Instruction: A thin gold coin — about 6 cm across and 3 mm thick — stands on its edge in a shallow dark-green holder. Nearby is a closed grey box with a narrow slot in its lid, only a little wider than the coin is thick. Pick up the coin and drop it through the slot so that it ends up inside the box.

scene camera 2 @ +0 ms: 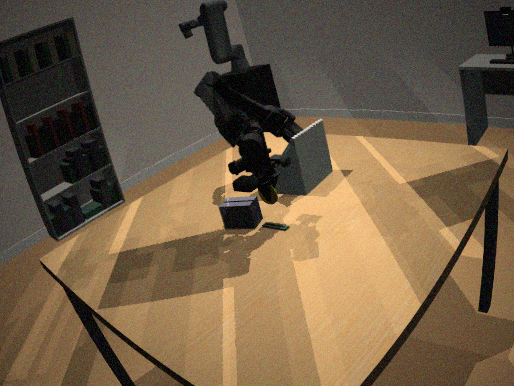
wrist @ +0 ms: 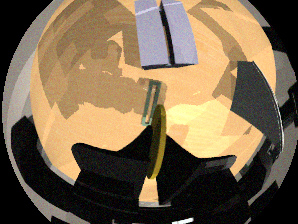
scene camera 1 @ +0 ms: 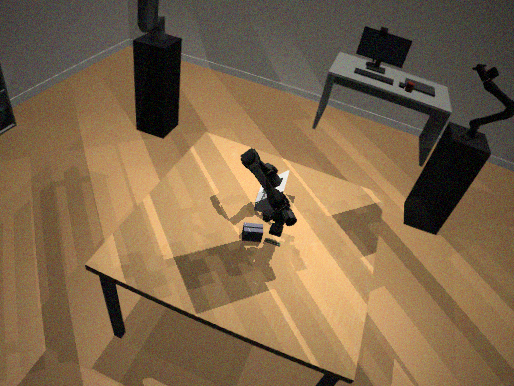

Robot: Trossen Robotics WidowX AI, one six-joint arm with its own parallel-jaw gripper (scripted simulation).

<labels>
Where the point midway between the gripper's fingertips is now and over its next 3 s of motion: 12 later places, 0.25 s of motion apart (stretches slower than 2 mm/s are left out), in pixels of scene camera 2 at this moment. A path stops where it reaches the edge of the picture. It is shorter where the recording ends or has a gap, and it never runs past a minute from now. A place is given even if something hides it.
My gripper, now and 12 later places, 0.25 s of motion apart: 269, 200; 268, 195; 267, 193; 267, 192; 263, 192; 258, 192; 252, 192; 245, 192; 240, 192; 236, 192; 235, 192; 235, 192; 235, 192
</labels>
